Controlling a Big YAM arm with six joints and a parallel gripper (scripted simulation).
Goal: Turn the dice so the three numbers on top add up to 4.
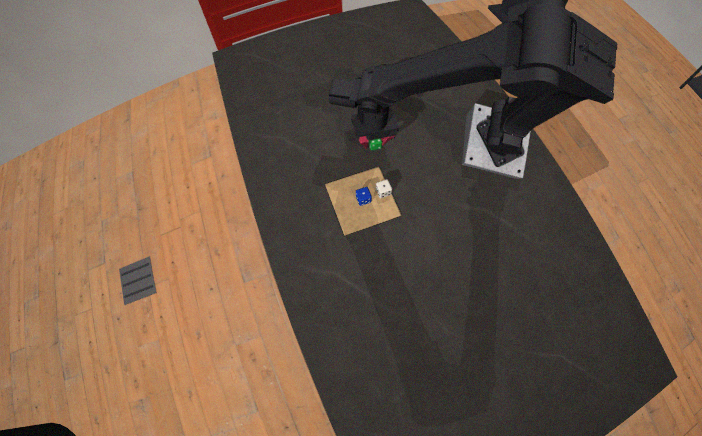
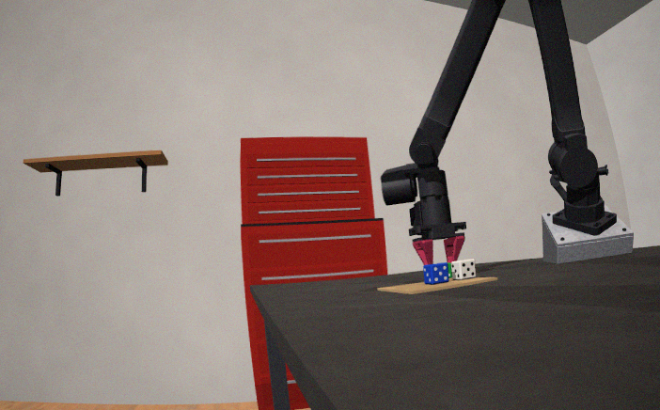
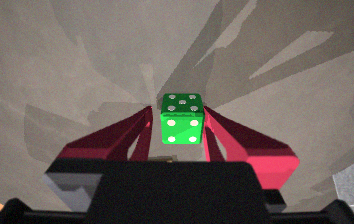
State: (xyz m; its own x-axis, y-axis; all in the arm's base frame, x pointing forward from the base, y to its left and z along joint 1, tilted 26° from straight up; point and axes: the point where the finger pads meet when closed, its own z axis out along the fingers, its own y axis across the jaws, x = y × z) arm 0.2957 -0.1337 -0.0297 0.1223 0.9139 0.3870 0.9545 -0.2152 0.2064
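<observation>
Right now my hand is right at the green die. The rest, counted from my hand: blue die (14 cm to the left, 8 cm ahead, 1 cm above); white die (13 cm to the left, 3 cm ahead, 1 cm above); tan mat (13 cm to the left, 8 cm ahead, 1 cm below).
</observation>
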